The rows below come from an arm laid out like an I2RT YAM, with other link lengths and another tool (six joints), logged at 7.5 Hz.
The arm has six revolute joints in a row. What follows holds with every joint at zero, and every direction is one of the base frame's. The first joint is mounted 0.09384 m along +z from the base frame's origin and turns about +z. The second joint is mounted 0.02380 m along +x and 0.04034 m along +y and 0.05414 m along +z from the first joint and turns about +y. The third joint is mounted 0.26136 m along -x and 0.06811 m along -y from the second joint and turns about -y. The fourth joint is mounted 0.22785 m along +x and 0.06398 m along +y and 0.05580 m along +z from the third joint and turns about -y. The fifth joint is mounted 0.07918 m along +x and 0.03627 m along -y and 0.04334 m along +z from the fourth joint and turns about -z. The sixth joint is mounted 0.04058 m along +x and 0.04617 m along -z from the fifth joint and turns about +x. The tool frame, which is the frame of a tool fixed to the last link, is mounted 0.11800 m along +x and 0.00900 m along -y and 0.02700 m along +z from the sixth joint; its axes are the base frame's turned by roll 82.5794, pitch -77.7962 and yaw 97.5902 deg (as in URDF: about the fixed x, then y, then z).
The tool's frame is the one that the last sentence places.
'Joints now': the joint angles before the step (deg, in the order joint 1, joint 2, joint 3, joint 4, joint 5, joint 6). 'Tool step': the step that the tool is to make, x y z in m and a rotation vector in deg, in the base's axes. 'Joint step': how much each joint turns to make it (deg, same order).
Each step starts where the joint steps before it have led.
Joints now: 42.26, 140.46, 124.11, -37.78, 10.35, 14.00
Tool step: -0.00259, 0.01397, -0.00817, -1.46, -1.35, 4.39
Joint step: 0.83, 1.34, 0.00, 2.06, -0.50, -4.11
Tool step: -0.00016, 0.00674, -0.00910, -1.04, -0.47, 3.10
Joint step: 0.11, 1.20, 0.01, 1.33, -0.92, -3.08
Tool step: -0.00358, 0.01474, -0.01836, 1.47, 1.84, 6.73
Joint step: -0.53, 2.14, -0.01, 2.25, -6.21, -4.44
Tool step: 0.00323, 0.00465, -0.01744, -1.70, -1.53, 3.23
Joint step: -0.10, 2.31, -0.01, 2.48, -0.17, -4.04
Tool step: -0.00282, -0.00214, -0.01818, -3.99, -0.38, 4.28
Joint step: -0.22, 1.58, 0.02, -0.61, -0.05, -5.53
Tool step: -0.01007, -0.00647, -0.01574, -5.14, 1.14, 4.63
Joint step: -0.07, 0.66, -0.01, -3.40, 0.01, -5.60
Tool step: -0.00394, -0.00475, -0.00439, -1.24, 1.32, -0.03
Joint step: -0.08, 0.00, 0.00, -1.82, 0.00, -0.06
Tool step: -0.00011, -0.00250, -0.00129, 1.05, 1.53, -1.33
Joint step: -0.38, 0.00, 0.01, -0.50, -1.13, 1.70
